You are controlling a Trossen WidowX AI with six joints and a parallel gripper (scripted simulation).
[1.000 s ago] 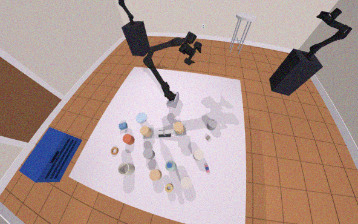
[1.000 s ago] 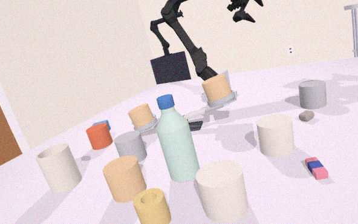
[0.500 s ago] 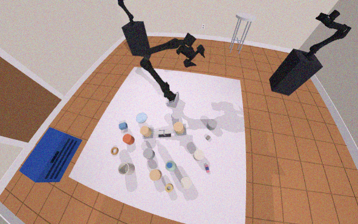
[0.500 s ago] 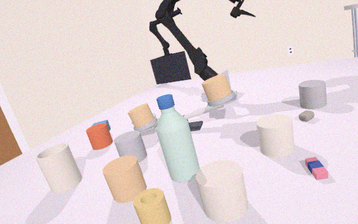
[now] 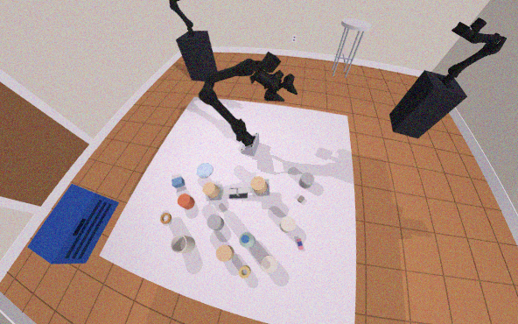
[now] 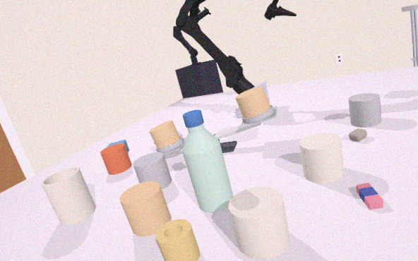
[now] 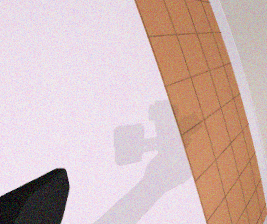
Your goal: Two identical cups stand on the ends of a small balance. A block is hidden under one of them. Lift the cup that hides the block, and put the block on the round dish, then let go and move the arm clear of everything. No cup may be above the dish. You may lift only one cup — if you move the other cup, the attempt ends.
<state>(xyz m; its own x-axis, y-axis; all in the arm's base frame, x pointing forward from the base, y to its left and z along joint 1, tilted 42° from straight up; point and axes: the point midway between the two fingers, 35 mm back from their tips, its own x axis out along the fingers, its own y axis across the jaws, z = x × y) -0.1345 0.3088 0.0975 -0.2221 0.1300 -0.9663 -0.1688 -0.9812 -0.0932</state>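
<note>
My gripper tip is now 50 cm short of the tan cup, 30 cm to the left of it and 27 cm above it. Also, from my gripper tip: pale blue round dish 38 cm ahead, 41 cm to the right, 33 cm below; grey block 49 cm ahead, 28 cm to the right, 29 cm below; small stone 38 cm ahead, 18 cm to the left, 32 cm below.
</note>
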